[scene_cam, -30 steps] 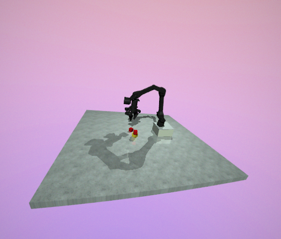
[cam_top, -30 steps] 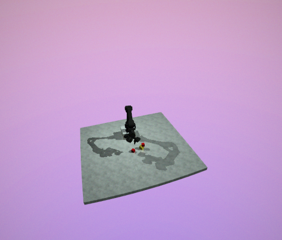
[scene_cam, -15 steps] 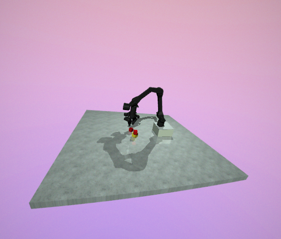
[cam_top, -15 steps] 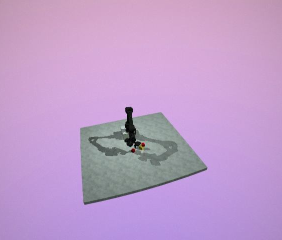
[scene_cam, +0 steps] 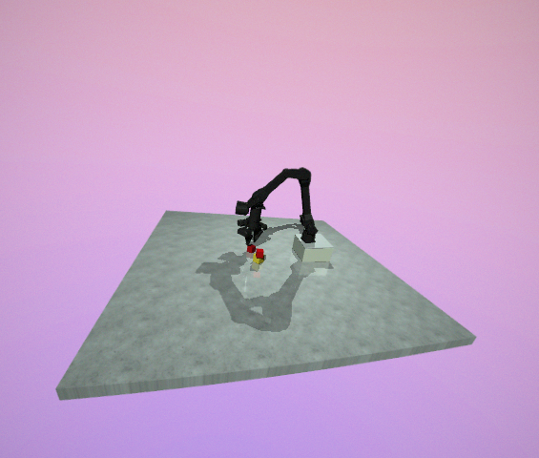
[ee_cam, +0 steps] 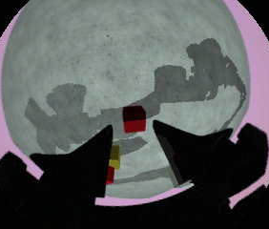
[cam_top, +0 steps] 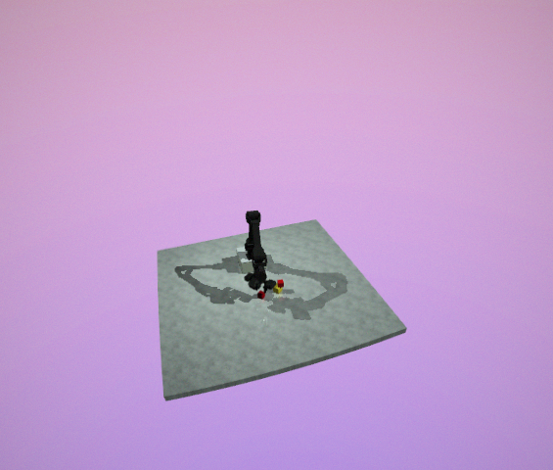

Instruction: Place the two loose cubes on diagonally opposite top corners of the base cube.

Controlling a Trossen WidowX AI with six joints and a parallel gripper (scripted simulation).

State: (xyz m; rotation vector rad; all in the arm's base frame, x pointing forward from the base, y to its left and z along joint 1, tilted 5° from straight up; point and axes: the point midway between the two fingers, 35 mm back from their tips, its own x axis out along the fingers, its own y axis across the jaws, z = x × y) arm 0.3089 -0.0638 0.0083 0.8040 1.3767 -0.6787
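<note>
The red cube is 3 cm below my gripper tip and 1 cm behind it. From my gripper tip the other things lie so: yellow base cube: 11 cm to the left, 3 cm below, 1 cm behind.
</note>
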